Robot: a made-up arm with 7 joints. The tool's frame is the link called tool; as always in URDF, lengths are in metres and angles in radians. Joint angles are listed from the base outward. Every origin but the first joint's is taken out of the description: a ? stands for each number. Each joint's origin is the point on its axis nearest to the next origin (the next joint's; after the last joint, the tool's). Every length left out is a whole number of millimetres.
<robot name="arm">
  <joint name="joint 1" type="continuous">
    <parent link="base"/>
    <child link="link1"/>
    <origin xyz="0 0 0.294" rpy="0 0 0"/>
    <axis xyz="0 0 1"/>
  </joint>
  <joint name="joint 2" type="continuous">
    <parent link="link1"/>
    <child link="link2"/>
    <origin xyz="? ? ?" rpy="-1.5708 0 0"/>
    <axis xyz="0 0 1"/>
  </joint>
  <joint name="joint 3" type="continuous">
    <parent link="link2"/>
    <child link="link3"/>
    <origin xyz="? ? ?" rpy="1.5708 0 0"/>
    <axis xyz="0 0 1"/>
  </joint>
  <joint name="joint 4" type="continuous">
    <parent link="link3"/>
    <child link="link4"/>
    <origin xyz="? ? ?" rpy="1.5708 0 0"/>
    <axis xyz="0 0 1"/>
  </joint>
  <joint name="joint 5" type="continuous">
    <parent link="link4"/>
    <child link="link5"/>
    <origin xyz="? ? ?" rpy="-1.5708 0 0"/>
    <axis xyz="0 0 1"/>
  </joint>
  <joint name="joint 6" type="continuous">
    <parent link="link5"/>
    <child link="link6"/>
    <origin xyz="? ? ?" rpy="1.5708 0 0"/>
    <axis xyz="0 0 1"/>
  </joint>
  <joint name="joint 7" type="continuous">
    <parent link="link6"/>
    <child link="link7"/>
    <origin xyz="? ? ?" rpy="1.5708 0 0"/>
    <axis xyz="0 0 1"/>
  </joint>
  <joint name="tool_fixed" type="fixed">
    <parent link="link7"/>
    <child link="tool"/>
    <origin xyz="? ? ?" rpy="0 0 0"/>
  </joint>
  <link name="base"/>
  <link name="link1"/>
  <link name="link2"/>
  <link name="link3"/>
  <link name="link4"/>
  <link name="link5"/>
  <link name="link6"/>
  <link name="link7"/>
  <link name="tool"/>
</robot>
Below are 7 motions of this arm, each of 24 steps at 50 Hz.
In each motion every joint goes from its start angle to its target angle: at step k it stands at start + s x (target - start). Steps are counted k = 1, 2, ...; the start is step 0. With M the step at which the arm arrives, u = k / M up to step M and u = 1 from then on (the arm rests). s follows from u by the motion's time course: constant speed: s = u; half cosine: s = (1 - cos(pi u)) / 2; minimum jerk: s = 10 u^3 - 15 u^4 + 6 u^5.
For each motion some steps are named. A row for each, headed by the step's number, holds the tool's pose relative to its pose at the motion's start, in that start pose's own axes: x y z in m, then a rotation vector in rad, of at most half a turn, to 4 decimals.
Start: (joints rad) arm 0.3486 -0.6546 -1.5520 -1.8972 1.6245 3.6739 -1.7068
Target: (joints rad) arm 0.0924 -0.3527 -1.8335 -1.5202 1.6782 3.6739 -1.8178
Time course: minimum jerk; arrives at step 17
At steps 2, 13, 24:
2: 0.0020 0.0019 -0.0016 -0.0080 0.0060 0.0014
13: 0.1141 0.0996 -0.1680 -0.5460 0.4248 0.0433
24: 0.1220 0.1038 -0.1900 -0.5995 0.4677 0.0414

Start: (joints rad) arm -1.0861 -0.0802 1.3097 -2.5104 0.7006 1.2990 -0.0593
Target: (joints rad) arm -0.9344 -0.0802 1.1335 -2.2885 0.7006 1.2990 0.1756
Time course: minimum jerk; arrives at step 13
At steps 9, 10, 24:
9: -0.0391 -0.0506 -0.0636 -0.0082 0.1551 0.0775
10: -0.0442 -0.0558 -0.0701 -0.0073 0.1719 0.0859
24: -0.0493 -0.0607 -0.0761 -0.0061 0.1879 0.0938

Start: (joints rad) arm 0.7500 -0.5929 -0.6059 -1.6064 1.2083 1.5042 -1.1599
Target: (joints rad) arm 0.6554 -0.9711 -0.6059 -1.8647 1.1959 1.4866 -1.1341
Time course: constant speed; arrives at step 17
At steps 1, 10, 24:
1: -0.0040 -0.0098 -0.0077 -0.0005 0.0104 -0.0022
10: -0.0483 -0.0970 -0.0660 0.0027 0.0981 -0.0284
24: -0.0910 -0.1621 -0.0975 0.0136 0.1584 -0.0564

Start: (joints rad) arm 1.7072 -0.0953 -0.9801 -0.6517 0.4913 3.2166 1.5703
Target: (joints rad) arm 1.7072 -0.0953 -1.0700 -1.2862 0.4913 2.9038 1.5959
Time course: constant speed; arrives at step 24
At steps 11, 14, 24:
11: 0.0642 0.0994 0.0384 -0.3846 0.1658 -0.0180
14: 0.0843 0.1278 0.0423 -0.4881 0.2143 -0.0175
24: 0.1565 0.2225 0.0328 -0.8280 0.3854 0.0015

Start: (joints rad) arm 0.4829 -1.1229 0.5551 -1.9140 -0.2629 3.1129 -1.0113
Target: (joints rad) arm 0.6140 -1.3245 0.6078 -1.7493 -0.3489 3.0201 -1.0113
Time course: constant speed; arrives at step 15
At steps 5, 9, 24:
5: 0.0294 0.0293 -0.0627 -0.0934 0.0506 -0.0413
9: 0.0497 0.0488 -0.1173 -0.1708 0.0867 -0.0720
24: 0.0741 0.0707 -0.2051 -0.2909 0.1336 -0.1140

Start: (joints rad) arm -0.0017 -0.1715 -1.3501 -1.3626 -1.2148 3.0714 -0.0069
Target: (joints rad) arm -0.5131 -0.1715 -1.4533 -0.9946 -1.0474 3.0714 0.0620
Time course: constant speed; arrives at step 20
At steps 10, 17, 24:
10: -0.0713 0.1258 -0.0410 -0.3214 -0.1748 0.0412
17: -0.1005 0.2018 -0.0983 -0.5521 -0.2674 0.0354
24: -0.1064 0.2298 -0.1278 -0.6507 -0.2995 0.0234

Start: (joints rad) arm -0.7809 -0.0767 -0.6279 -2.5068 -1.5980 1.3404 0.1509
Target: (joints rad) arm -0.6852 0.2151 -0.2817 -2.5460 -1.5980 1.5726 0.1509
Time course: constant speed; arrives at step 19
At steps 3, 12, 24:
3: 0.0073 -0.0083 -0.0389 -0.0693 0.0698 -0.0281
12: 0.0203 -0.0529 -0.1492 -0.2668 0.2809 -0.1364
24: 0.0198 -0.1051 -0.2241 -0.4084 0.4448 -0.2450

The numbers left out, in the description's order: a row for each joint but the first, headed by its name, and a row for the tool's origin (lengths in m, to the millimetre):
joint 2: 0 0 0
joint 3: 0 -0.478 0
joint 4: 0.064 0 0
joint 5: -0.081 0.376 0
joint 6: 0 0 0
joint 7: 0.101 0 0
tool: 0 0 0

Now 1 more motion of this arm.
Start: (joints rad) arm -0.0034 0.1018 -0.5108 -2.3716 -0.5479 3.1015 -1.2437
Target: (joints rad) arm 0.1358 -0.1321 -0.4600 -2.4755 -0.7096 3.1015 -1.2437
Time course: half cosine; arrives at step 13
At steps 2, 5, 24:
2: 0.0040 -0.0014 -0.0062 -0.0088 0.0096 -0.0133
5: 0.0215 -0.0092 -0.0349 -0.0502 0.0534 -0.0751
24: 0.0582 -0.0394 -0.1061 -0.1628 0.1600 -0.2352

